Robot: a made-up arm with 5 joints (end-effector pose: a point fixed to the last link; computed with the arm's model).
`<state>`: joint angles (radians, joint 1 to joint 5).
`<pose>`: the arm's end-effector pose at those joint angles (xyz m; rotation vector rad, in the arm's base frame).
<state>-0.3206 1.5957 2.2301 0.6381 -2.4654</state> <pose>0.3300 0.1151 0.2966 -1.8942 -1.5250 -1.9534</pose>
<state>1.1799 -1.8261 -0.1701 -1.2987 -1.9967</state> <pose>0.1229 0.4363 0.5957 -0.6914 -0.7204 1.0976</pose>
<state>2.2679 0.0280 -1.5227 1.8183 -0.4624</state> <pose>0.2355 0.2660 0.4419 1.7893 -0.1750 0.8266</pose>
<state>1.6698 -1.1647 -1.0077 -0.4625 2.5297</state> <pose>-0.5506 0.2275 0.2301 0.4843 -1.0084 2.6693</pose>
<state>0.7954 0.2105 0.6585 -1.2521 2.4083</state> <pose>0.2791 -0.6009 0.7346 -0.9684 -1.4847 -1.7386</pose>
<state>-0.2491 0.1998 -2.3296 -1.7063 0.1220</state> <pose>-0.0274 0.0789 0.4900 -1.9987 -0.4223 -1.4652</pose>
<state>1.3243 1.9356 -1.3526 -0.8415 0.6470</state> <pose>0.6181 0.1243 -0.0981 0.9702 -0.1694 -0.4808</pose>
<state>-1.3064 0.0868 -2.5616 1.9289 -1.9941</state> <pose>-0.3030 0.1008 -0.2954 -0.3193 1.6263 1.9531</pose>
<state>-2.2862 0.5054 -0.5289 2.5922 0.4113</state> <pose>-0.0804 -0.2860 0.5404 -0.9542 -1.3135 0.2147</pose>
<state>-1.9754 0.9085 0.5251 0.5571 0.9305</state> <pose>-0.9745 -0.0776 -0.4195 0.6119 1.7901 0.6357</pose>
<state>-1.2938 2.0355 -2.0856 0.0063 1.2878</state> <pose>-0.2523 0.0801 0.4797 -0.5676 -2.7901 0.1401</pose>
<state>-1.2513 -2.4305 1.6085 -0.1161 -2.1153</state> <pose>-0.1538 -0.0356 -0.3833 -0.8522 2.4037 -0.8617</pose>
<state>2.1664 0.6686 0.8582 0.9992 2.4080</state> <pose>-0.3726 0.0568 1.2032 2.1411 1.4003 1.2795</pose>
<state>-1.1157 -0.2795 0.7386 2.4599 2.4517</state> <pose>-0.0258 -0.5565 -0.5718 -0.3145 -0.2903 -2.3032</pose>
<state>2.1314 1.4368 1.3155 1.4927 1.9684</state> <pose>-0.4185 0.3766 1.1442 1.8742 1.7711 0.7002</pose>
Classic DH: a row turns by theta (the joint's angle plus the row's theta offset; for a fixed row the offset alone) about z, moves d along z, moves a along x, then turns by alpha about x. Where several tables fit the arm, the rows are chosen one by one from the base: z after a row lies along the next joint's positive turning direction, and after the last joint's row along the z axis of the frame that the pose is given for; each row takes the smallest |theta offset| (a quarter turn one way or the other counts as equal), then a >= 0, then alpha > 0; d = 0 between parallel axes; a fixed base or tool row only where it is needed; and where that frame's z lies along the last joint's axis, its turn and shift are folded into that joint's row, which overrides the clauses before.
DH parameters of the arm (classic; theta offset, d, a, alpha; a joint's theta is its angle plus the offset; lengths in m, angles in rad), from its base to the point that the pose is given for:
base (fixed): 0 0.187 0 1.5708
joint 1: -1.5708 -0.06 0.083 -1.5708
joint 2: -1.5708 0.396 0.106 1.5708
joint 3: 1.5708 -0.005 0.01 -1.5708
joint 4: -1.5708 -0.382 0.02 1.5708
joint 5: -1.5708 -0.335 0.083 -1.5708
tool (fixed): 1.5708 -0.268 0 0

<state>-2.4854 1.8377 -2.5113 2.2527 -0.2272</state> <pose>-0.1493 0.0373 -0.4128 -0.2281 1.0684 1.2384</pose>
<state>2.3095 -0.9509 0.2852 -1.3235 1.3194</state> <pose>-0.9461 -0.0940 0.1899 0.6832 1.5777 1.5538</pose>
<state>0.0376 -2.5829 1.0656 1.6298 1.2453</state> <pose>0.9604 0.2391 0.6536 1.0243 -1.7114 0.2941</pose>
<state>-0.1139 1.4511 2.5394 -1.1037 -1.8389</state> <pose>0.3287 -0.2294 0.1650 -0.6277 0.0609 -1.9547</pose>
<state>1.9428 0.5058 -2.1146 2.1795 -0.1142</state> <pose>-0.1010 0.5214 0.3914 1.7917 0.7591 1.2337</pose>
